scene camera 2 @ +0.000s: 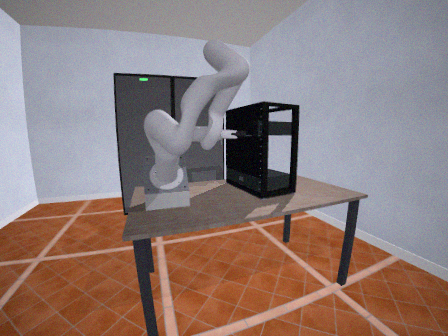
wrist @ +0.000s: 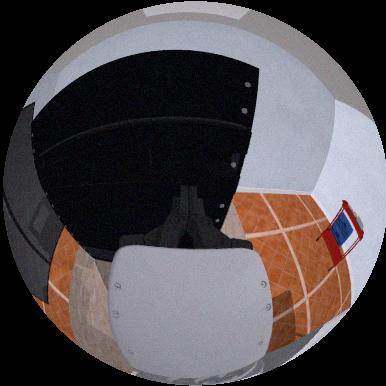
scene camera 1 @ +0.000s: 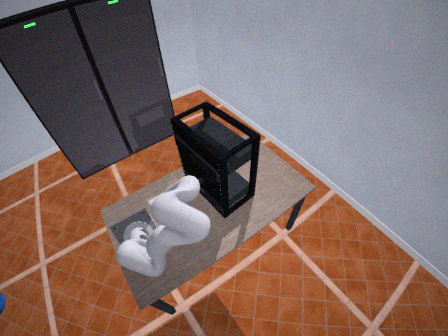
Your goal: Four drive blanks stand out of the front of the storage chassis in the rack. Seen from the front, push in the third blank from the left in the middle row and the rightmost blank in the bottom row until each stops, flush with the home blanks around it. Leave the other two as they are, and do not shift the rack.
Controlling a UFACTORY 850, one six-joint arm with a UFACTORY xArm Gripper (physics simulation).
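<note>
The black rack (scene camera 1: pixel 226 170) (scene camera 2: pixel 264 150) (wrist: pixel 125 90) stands upright on the table. Its front faces the arm and is very dark. The storage chassis and its separate drive blanks cannot be told apart there, nor how far any blank stands out. In the wrist view faint lines cross the dark front. My gripper (scene camera 2: pixel 246 134) (wrist: pixel 186 195) is shut and empty. It points at the rack's front, close to it, toward the right side as seen in the wrist view. Whether its tips touch a blank cannot be told. In scene camera 1 the arm hides the gripper.
The white arm (scene camera 1: pixel 180 220) (scene camera 2: pixel 200 105) is mounted at one end of the wooden table (scene camera 1: pixel 280 175) (scene camera 2: pixel 215 215). A tall dark cabinet (scene camera 1: pixel 120 75) (scene camera 2: pixel 142 135) (wrist: pixel 25 150) stands behind the table. A red and blue cart (wrist: pixel 328 241) stands by the wall at the right of the wrist view.
</note>
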